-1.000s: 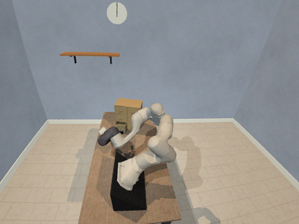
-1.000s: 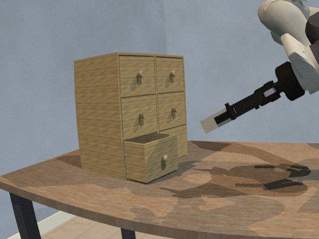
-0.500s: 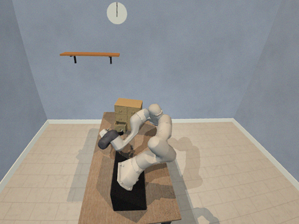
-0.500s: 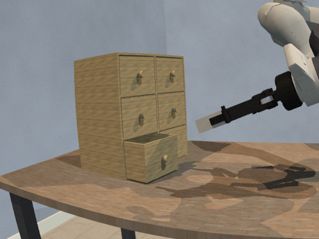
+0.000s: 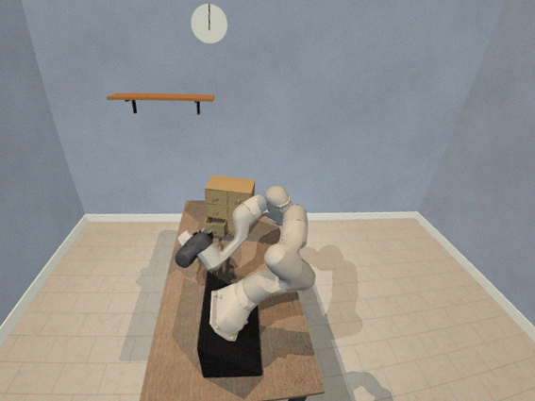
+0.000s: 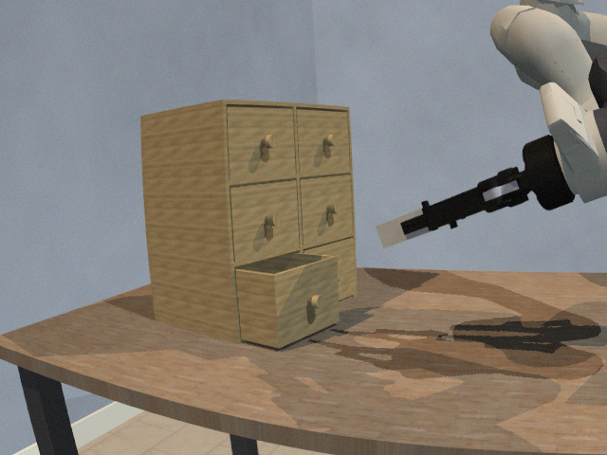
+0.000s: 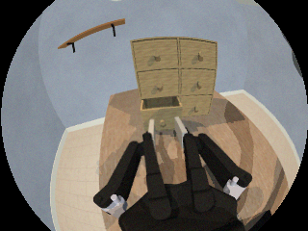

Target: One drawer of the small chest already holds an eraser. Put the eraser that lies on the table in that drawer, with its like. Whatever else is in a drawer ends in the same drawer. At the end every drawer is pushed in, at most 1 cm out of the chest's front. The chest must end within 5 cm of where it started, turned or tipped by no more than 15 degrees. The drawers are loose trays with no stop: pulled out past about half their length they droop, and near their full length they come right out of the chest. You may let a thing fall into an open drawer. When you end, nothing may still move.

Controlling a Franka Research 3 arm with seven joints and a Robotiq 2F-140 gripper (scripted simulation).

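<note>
My gripper is now 210 mm short of the blue eraser, 150 mm above it and 50 mm to the left of it.
</note>
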